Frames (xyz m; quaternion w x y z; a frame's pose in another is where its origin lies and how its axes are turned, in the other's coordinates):
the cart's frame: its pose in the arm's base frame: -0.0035 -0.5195 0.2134 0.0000 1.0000 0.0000 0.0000
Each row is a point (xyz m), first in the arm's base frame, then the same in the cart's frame.
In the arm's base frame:
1: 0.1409 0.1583 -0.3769
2: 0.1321 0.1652 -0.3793
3: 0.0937 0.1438 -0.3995
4: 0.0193 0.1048 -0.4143
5: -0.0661 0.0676 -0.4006
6: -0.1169 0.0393 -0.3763
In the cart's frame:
1: 0.1444 -0.6778 0.5903
2: 0.1356 -0.6847 0.5927
3: 0.0972 -0.6633 0.6129
4: 0.0228 -0.6243 0.6277
5: -0.0626 -0.5871 0.6140
6: -0.1134 -0.5588 0.5897

